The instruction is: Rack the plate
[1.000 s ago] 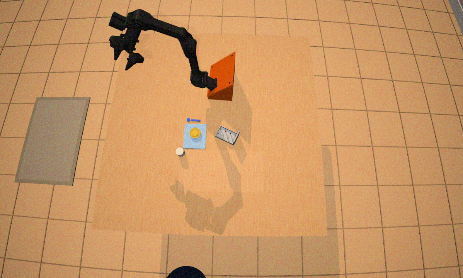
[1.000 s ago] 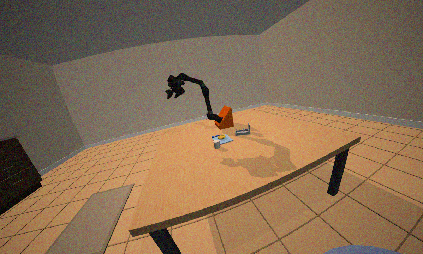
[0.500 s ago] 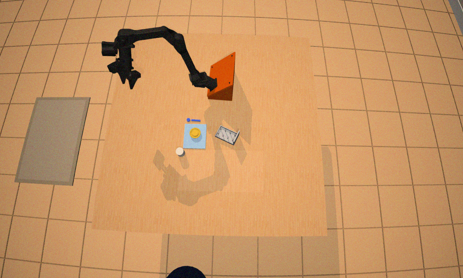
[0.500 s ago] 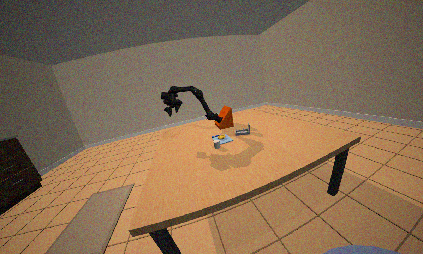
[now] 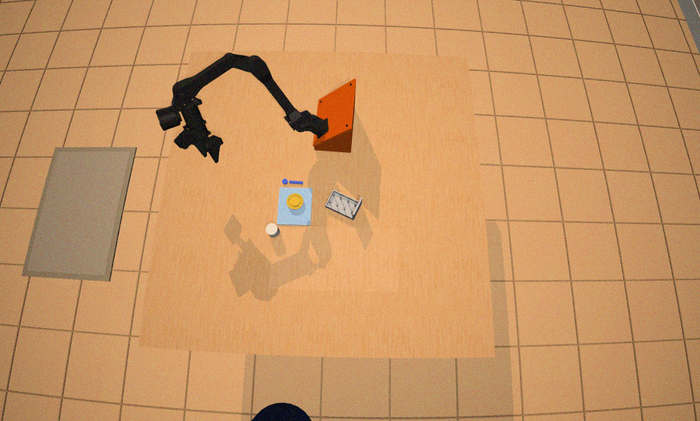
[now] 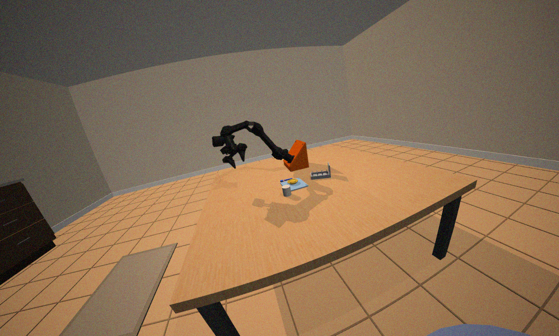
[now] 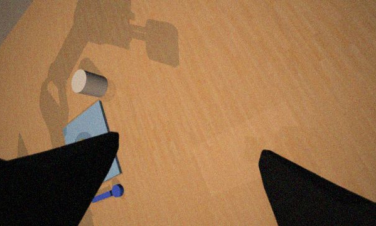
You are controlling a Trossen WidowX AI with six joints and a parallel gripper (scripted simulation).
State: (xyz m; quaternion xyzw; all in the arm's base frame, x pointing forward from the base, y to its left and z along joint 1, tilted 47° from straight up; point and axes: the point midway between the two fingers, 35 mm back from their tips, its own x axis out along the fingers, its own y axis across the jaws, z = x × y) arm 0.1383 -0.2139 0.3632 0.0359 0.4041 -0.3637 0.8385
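My gripper tip is now 13 cm short of the yellow plate, 27 cm to the right of it and 16 cm above it. From my gripper tip the other things lie so: white cup: 24 cm ahead, 19 cm to the left, 15 cm below; light blue mat: 15 cm ahead, 27 cm to the left, 17 cm below; blue spoon: 5 cm ahead, 26 cm to the left, 17 cm below.
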